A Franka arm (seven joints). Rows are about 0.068 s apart.
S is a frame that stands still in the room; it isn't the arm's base.
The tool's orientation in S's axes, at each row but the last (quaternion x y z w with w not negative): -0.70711 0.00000 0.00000 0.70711; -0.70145 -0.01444 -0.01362 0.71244; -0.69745 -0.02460 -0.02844 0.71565; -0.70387 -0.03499 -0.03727 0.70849; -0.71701 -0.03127 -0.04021 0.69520; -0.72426 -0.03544 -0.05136 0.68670; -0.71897 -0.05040 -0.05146 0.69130; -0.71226 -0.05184 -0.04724 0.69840; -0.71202 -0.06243 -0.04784 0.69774; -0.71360 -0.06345 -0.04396 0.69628; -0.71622 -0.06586 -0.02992 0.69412; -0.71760 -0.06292 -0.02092 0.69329
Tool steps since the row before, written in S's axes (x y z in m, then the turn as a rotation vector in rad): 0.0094 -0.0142 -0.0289 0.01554 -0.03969 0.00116; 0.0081 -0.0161 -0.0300 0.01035 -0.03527 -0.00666; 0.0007 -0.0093 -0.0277 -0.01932 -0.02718 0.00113; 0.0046 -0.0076 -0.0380 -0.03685 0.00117 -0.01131; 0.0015 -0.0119 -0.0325 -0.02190 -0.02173 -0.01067; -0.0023 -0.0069 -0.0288 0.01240 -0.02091 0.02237; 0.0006 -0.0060 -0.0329 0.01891 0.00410 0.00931; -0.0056 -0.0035 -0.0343 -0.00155 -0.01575 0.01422; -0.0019 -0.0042 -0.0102 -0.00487 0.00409 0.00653; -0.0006 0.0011 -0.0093 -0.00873 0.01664 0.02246; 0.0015 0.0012 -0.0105 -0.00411 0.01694 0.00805; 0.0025 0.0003 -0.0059 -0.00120 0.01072 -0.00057
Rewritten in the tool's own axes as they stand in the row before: 0.0094 0.0289 -0.0142 0.01554 -0.00116 -0.03969; 0.0069 0.0300 -0.0166 0.01005 0.00652 -0.03538; -0.0013 0.0274 -0.0100 -0.01901 -0.00327 -0.02723; 0.0007 0.0382 -0.0078 -0.03782 0.00750 0.00099; -0.0017 0.0328 -0.0109 -0.02263 0.00909 -0.02171; -0.0057 0.0286 -0.0055 0.01546 -0.01952 -0.02171; -0.0041 0.0329 -0.0047 0.02006 -0.00665 0.00382; -0.0104 0.0332 -0.0028 0.00033 -0.01399 -0.01602; -0.0036 0.0099 -0.0039 -0.00371 -0.00728 0.00404; -0.0020 0.0091 0.0014 -0.00474 -0.02389 0.01626; 0.0001 0.0106 0.0015 -0.00209 -0.00900 0.01683; 0.0018 0.0061 0.0004 -0.00060 0.00009 0.01078
